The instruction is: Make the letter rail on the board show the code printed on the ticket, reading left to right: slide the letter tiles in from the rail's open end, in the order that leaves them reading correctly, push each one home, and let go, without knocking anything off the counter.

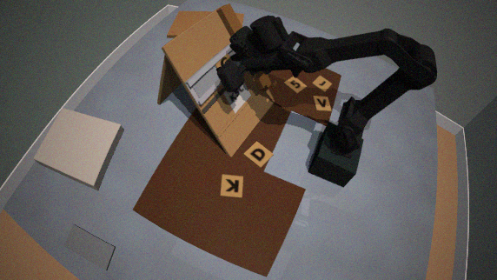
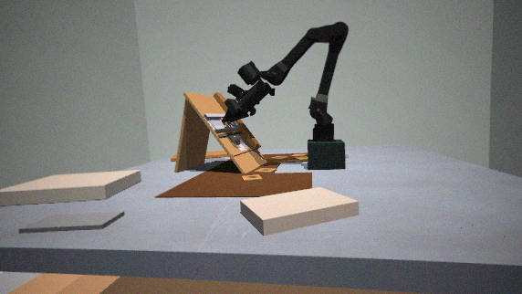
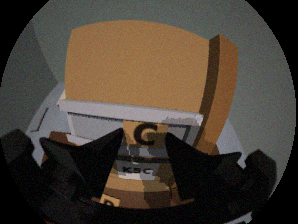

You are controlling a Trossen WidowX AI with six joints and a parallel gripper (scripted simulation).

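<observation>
Now: the white ticket 8 cm below my gripper tip, 5 cm behind it and 2 cm to the left of it. Round my gripper tip: thin grey plate: 55 cm to the left, 23 cm ahead, 18 cm below; then brown mat: 18 cm below, 15 cm behind, 6 cm to the left; then beige block: 41 cm ahead, 28 cm to the left, 16 cm below.
</observation>
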